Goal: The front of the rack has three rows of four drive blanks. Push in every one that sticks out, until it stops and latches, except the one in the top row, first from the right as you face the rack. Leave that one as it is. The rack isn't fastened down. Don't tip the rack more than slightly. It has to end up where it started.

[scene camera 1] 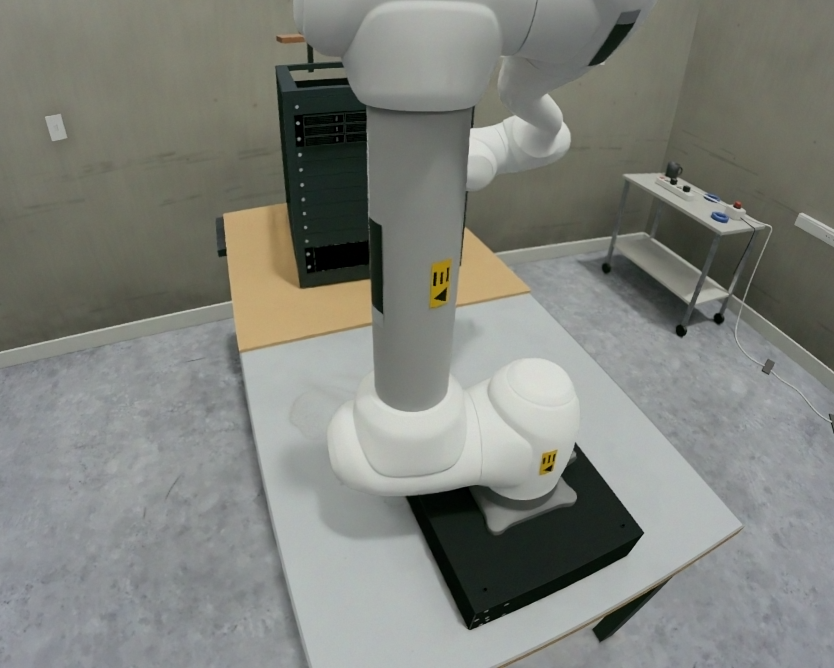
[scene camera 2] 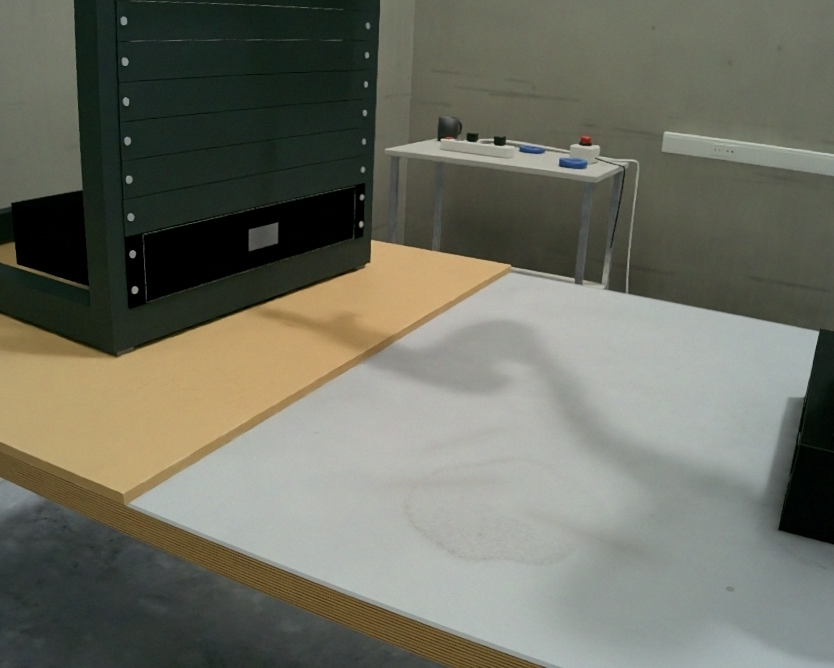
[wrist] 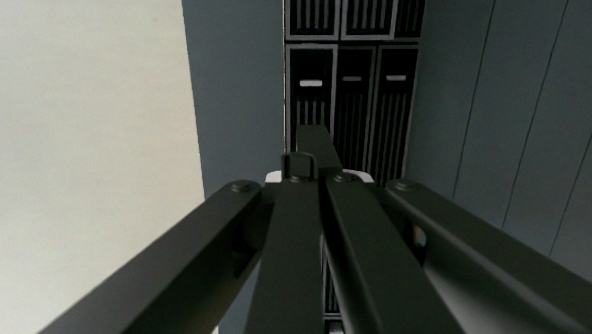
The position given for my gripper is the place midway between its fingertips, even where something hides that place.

In view: my gripper point(wrist: 310, 148), a dark rack point(scene camera 1: 329, 184), a drive blank point(wrist: 311, 69), a drive blank point(wrist: 392, 104) and a drive blank point(wrist: 355, 64).
The dark rack shows as well in the wrist view point(wrist: 494, 130).
